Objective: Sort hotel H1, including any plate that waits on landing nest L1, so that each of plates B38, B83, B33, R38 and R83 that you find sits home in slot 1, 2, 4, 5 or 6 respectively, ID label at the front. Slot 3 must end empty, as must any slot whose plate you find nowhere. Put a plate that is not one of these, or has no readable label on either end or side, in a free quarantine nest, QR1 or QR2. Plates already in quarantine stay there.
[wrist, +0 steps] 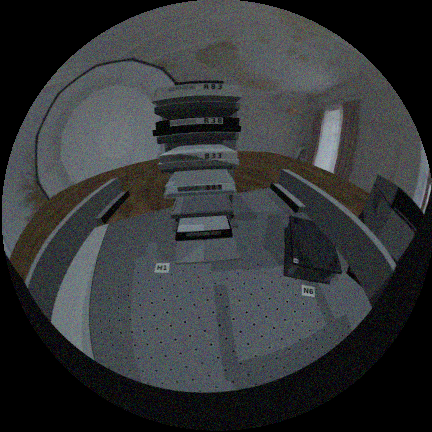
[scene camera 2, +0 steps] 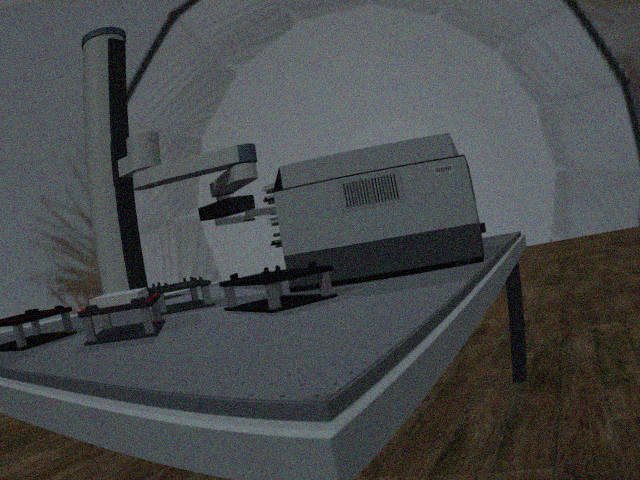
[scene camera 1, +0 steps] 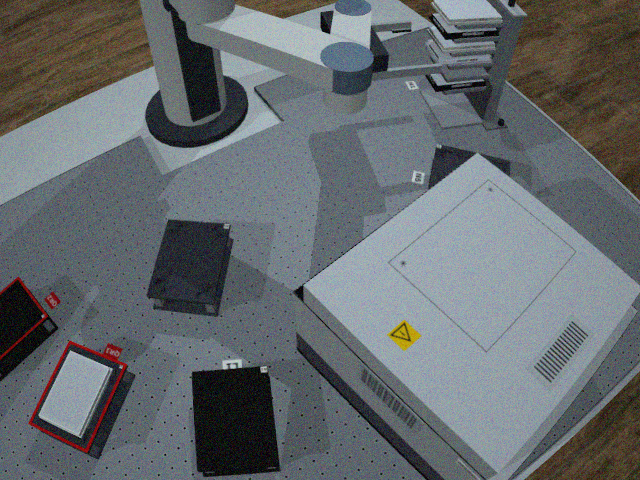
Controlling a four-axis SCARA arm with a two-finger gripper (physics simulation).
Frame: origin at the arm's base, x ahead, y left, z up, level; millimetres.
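Where they show: gripper, fingertip midpoint: (wrist: 197,178) (scene camera 2: 268,213) (scene camera 1: 424,45); arm's base at its link origin: (scene camera 1: 196,111).
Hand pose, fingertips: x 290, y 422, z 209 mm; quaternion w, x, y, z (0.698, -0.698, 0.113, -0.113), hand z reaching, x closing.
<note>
Each offset is from my fingertips to the centre of the thing. "pt": to the spot under its first point.
My gripper (scene camera 1: 426,47) (scene camera 2: 262,212) (wrist: 197,178) is open and empty, held level in front of hotel H1 {dx +49, dy +124, dz -22 mm} (scene camera 1: 500,77) (wrist: 207,254). In the wrist view, white plate R83 {dx +26, dy +82, dz +84 mm} (wrist: 185,92) is at the top, black plate R38 {dx +26, dy +82, dz +49 mm} (wrist: 185,127) below it, then white plate B33 {dx +26, dy +82, dz +13 mm} (wrist: 182,159). Under that, a pale plate {dx +26, dy +82, dz -22 mm} (wrist: 200,190) has a label too blurred to read surely; it looks to be in slot 3. Slot 2 shows a bare grey shelf {dx +30, dy +92, dz -70 mm} (wrist: 202,206). A black-edged, white-topped plate {dx +26, dy +82, dz -93 mm} (wrist: 203,226) lies lowest, its label unreadable. Landing nest L1 {dx +423, dy -683, dz -166 mm} (scene camera 1: 235,421) (scene camera 2: 281,276) is empty.
Quarantine nest QR1 {pt dx +259, dy -810, dz -143 mm} (scene camera 1: 117,367) bears a white plate {dx +267, dy -894, dz -139 mm} (scene camera 1: 74,395) (scene camera 2: 118,296); black QR2 {dx +67, dy -989, dz -168 mm} (scene camera 1: 18,317) shows no plate. Nest N6 {dx +242, dy -51, dz -168 mm} (scene camera 1: 452,161) (wrist: 312,245) stands near the large instrument {dx +514, dy -322, dz -75 mm} (scene camera 1: 480,268) (scene camera 2: 377,206). Another dark nest {dx +131, dy -614, dz -166 mm} (scene camera 1: 191,260) stands before the arm's column (scene camera 1: 196,67).
</note>
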